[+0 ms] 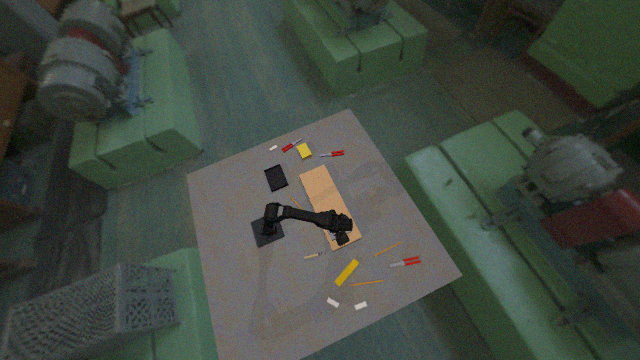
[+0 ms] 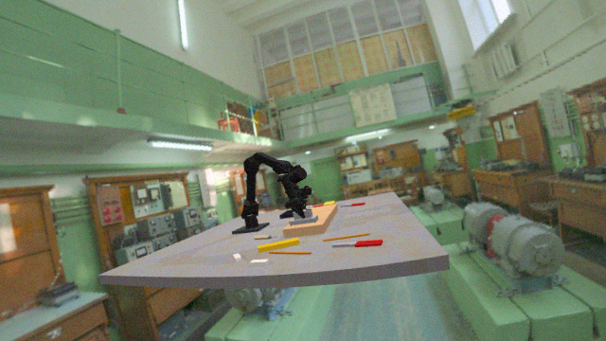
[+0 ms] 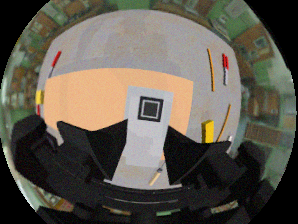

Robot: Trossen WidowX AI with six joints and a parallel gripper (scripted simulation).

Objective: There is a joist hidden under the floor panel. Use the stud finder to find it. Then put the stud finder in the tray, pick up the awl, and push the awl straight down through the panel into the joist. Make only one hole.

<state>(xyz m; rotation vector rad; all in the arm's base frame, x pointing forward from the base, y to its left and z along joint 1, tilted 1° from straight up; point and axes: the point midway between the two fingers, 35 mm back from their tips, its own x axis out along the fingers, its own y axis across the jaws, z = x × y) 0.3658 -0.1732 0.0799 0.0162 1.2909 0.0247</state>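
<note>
Now: gripper tip 50 cm to the right of the dark tray, 24 cm past it and 5 cm above it. From my gripper tip the other things lie so: square indicator: 3 cm above, 2 cm ahead; then stud finder: 2 cm above, 1 cm ahead; then awl: 18 cm behind, 6 cm to the right, 6 cm below.
</note>
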